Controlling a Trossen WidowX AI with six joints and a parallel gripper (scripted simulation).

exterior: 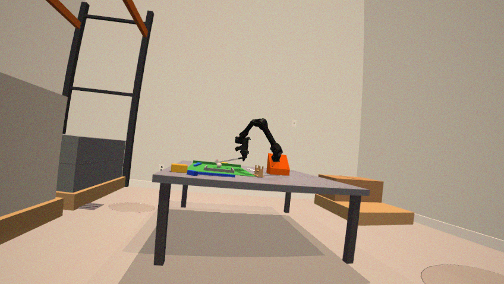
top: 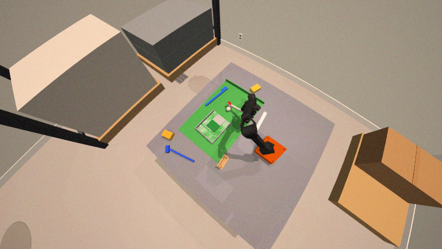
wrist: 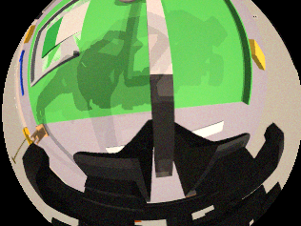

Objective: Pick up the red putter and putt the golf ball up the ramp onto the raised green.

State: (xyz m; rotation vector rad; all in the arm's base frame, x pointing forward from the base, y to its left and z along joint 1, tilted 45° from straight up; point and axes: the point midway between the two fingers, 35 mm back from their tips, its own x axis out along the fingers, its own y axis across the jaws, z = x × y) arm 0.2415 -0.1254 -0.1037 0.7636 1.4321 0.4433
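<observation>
The red putter lies 120 mm ahead of my gripper tip and 20 mm to the right of it. The rest, counted from my gripper tip: white bar (100 mm behind, 80 mm below, 20 mm to the right); then white golf ball (220 mm ahead, 50 mm below, 10 mm to the left); then green mat (230 mm ahead, 80 mm to the left, 80 mm below).
</observation>
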